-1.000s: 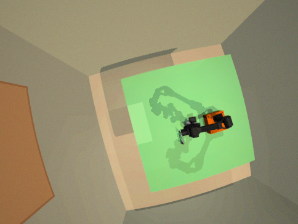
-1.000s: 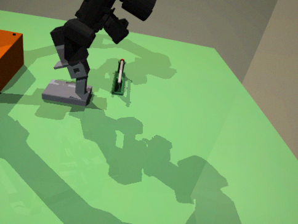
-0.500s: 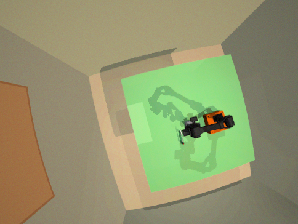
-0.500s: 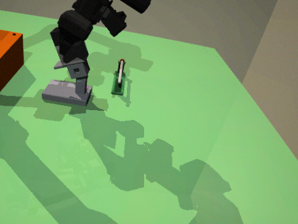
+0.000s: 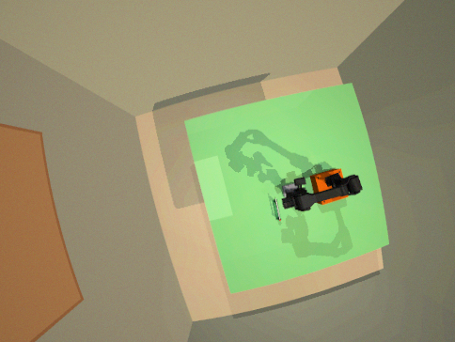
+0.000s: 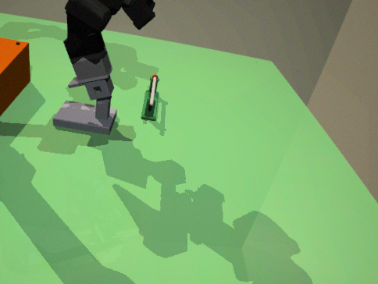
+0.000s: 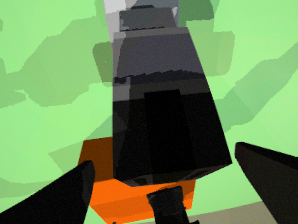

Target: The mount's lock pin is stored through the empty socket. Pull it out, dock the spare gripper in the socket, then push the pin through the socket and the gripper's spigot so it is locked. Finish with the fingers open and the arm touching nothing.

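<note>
Now: the spare gripper 3 cm ahead of my gripper tip and 3 cm below it. Round my gripper tip: green rest 16 cm ahead, 10 cm to the left, 13 cm below; grey mount 3 cm ahead, 11 cm below.
</note>
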